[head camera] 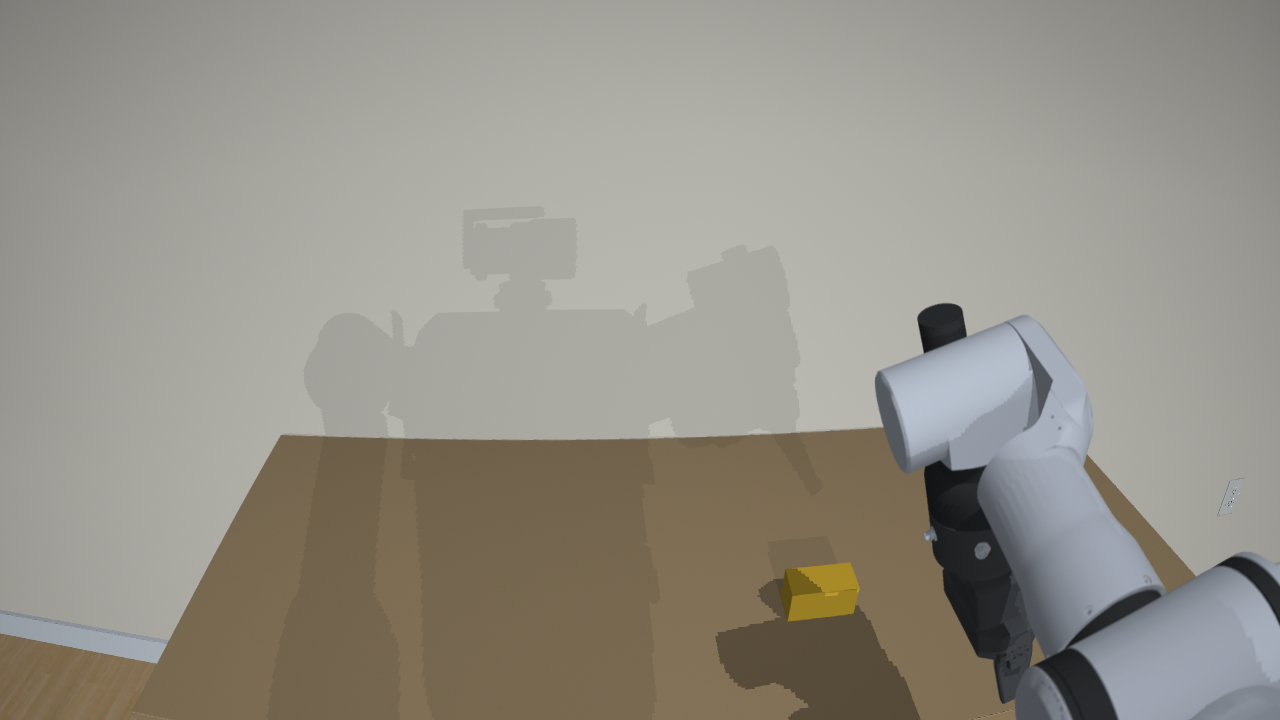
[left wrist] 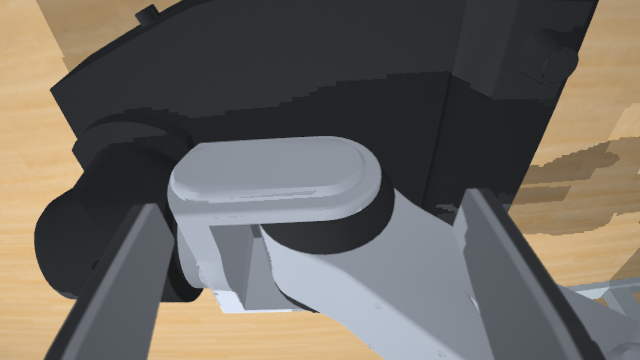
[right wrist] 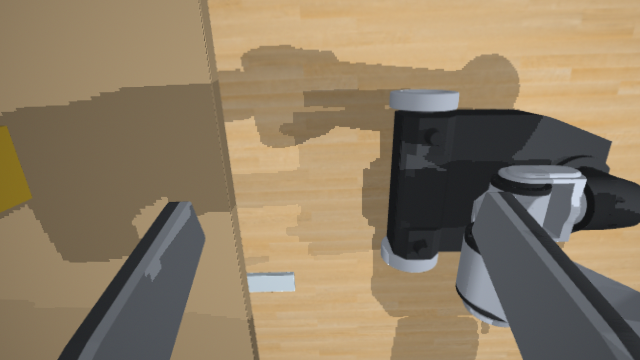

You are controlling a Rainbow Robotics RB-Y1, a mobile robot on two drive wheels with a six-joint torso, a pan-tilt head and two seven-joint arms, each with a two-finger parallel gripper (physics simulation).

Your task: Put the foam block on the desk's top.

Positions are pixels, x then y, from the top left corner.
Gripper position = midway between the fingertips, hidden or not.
Labels:
my left gripper: left wrist 312, 215; not seen in the head camera view (out of frame)
my right gripper: head camera 990, 656; right wrist 336, 215; not seen in the left wrist view (out of frame)

